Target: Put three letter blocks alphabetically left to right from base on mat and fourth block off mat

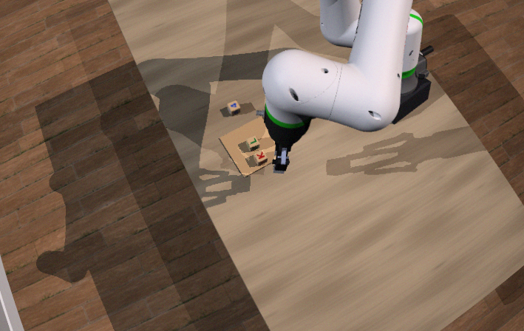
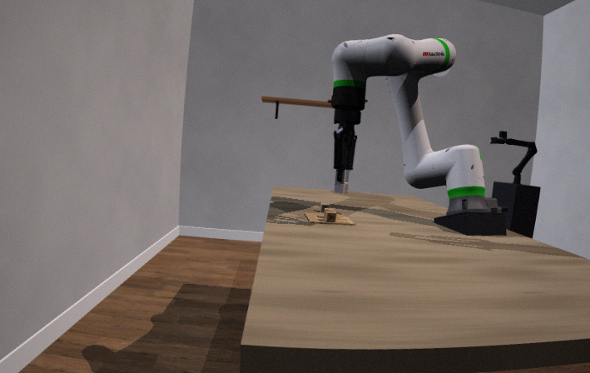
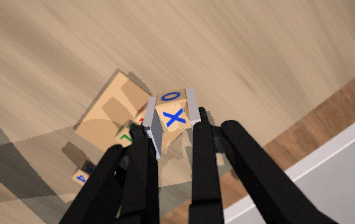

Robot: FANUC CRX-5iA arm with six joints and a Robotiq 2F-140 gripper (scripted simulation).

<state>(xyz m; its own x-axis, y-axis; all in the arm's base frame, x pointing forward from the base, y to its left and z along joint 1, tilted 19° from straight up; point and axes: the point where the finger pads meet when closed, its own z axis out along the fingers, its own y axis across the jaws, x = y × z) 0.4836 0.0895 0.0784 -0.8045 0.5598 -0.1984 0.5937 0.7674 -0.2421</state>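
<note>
Right now the L block is 12 cm to the right of my hand and 12 cm below it. Also, from my hand: red K block: 1 cm ahead, 7 cm to the right, 12 cm below; tan mat: 12 cm to the right, 13 cm below; X block: 2 cm below.
</note>
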